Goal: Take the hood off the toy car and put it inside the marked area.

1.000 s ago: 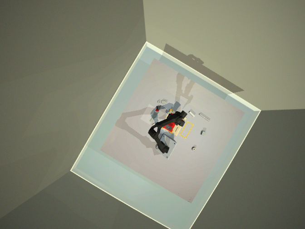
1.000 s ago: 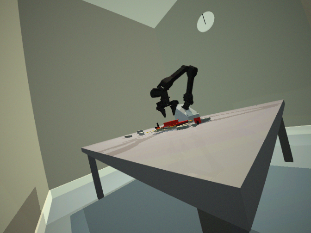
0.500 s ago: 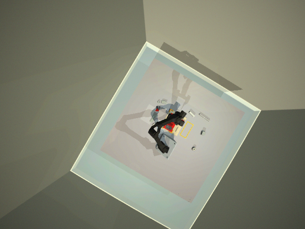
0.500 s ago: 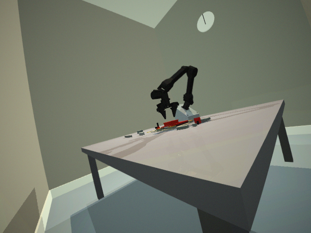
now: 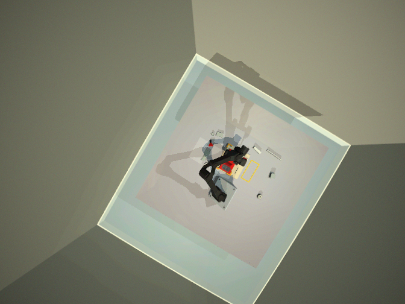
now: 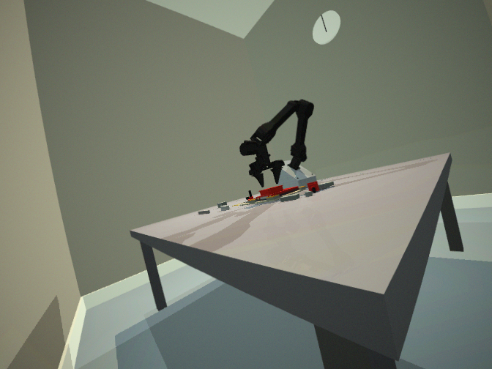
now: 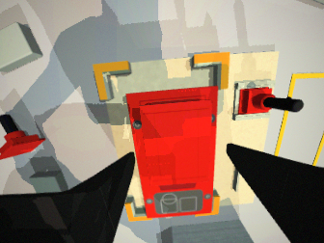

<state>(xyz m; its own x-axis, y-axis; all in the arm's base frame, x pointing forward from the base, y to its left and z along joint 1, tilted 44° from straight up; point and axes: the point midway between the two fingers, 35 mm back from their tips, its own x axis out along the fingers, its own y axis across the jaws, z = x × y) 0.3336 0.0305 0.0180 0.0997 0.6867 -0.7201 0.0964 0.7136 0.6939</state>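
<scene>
Right now my gripper tip is 20 mm above the red hood. The rest, counted from my gripper tip: small wheel (370 mm to the right, 230 mm behind, 50 mm below).
</scene>
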